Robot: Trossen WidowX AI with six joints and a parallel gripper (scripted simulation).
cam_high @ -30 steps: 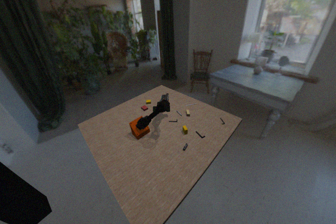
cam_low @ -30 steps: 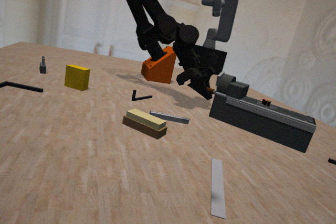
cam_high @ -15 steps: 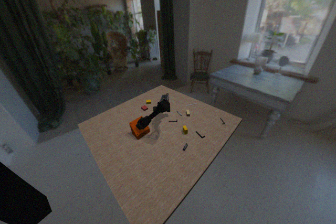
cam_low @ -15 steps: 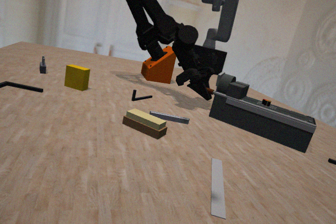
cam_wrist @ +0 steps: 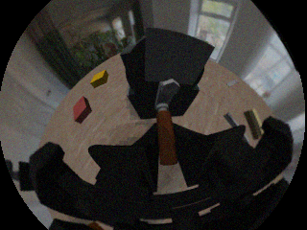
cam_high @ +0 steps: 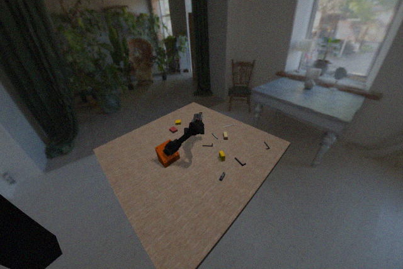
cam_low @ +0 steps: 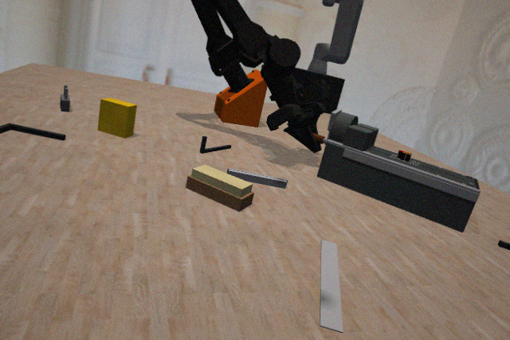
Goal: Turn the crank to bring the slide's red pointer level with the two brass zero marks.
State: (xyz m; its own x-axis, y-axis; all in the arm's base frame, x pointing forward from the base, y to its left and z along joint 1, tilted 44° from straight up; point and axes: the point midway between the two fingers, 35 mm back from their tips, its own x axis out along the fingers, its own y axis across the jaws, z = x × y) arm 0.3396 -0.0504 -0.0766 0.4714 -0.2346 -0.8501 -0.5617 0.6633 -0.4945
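My gripper tip is now 20 mm past the brown crank handle, 10 mm to the left of it and 30 mm below it. The rest, counted from my gripper tip: red pointer 130 mm ahead, 80 mm to the left, 50 mm above; then red block 70 mm behind, 240 mm to the left, 20 mm below; then grey bar 80 mm ahead, 170 mm to the right, 30 mm below.
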